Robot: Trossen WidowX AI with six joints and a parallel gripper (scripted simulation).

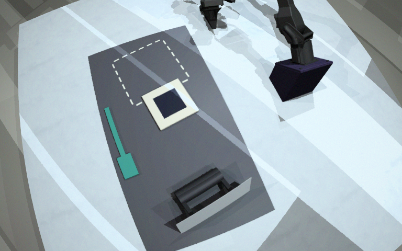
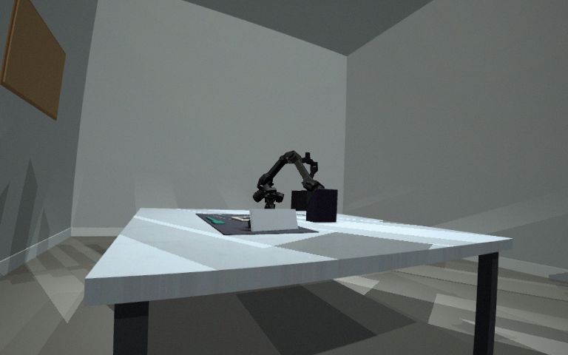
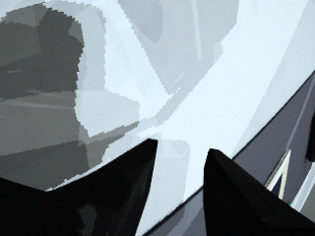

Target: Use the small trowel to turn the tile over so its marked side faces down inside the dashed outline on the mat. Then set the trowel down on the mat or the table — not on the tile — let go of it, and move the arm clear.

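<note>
Now: the tile 24 cm ahead of my gripper tip, 17 cm to the left of it and 2 cm below it. Round my gripper tip: green trowel: 41 cm ahead, 23 cm to the left, 2 cm below; dark mat: 27 cm ahead, 22 cm to the left, 5 cm below.
</note>
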